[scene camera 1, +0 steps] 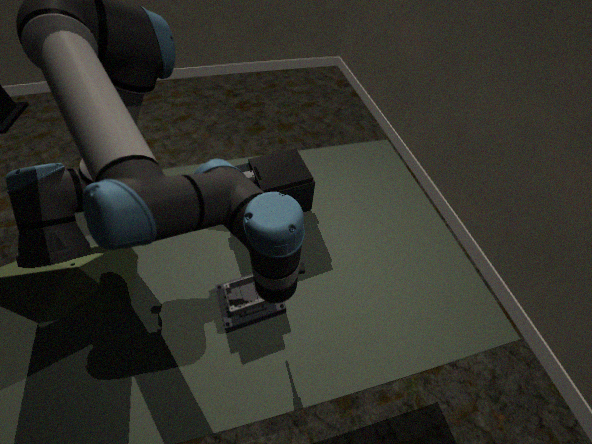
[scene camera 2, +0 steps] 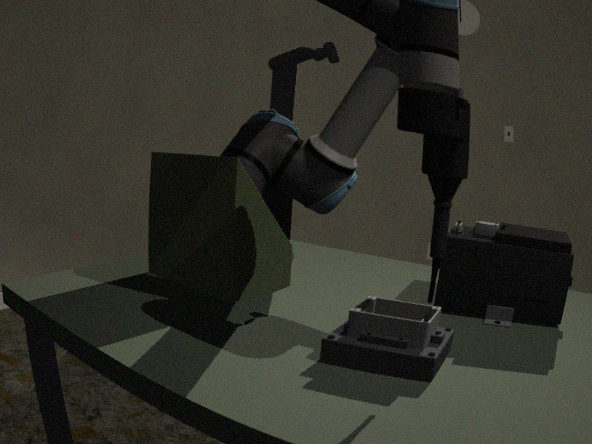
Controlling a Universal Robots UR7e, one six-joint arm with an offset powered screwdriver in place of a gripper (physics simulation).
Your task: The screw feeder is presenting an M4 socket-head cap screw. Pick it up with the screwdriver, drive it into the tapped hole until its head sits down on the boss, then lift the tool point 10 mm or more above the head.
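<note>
The black screwdriver point(scene camera 2: 430, 301) points straight down in scene camera 2, its thin tip near the right rear corner of the open grey housing point(scene camera 2: 367, 325) point(scene camera 1: 246, 305), at about rim height in the picture. No screw can be made out on the tip, which is small and dark. In scene camera 1 the wrist hides the tip. The housing sits on a dark fixture block point(scene camera 2: 375, 362) point(scene camera 1: 257, 318). A small dark shape shows inside its right corner; whether it is a screw head is unclear. The black screw feeder point(scene camera 2: 505, 280) point(scene camera 1: 285, 175) stands behind, with small metal parts on top.
A large green angled block point(scene camera 2: 192, 215) point(scene camera 1: 75, 265) stands to the left of the housing. The arm's elbow point(scene camera 2: 327, 192) hangs near it. A small bracket point(scene camera 2: 499, 315) stands at the feeder's foot. The green table point(scene camera 1: 390, 280) point(scene camera 2: 270, 400) carries these, and its front edge shows in scene camera 2.
</note>
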